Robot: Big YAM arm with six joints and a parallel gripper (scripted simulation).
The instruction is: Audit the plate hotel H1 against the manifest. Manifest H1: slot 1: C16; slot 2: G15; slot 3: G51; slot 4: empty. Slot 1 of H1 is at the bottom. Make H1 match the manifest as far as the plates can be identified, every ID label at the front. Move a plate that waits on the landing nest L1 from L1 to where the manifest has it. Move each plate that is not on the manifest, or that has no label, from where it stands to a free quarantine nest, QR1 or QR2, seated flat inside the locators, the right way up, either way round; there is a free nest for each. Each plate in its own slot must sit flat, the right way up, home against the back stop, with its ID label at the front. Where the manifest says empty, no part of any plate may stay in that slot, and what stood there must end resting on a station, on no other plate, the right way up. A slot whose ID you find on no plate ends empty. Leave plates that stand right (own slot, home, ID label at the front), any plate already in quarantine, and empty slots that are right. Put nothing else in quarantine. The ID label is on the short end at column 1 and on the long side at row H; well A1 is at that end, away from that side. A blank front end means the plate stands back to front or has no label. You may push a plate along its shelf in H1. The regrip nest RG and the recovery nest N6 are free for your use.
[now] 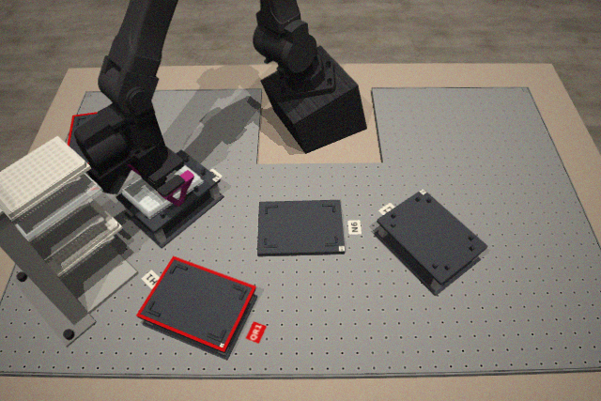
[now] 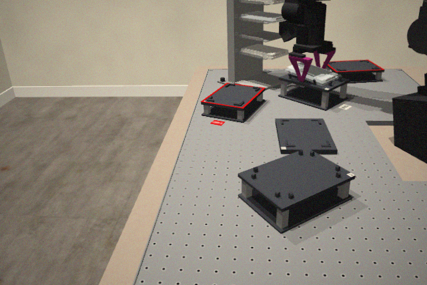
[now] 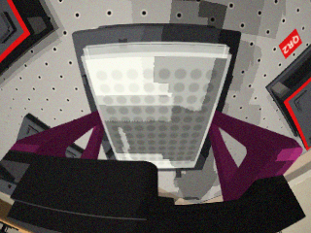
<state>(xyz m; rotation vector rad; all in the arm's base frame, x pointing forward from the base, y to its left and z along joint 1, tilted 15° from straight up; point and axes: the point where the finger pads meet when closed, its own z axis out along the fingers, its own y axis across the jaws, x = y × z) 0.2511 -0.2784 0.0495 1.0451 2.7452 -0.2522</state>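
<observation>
My hand is 1 cm past the regrip nest, 1 cm to the right of it and 1 cm above it. From my hand the other things lie so: plate labelled G51: 13 cm ahead, 12 cm to the right, 15 cm above; then quarantine nest QR2: 17 cm behind, 19 cm to the right, 3 cm below; then quarantine nest QR1: 22 cm ahead, 8 cm to the left, 3 cm below.
</observation>
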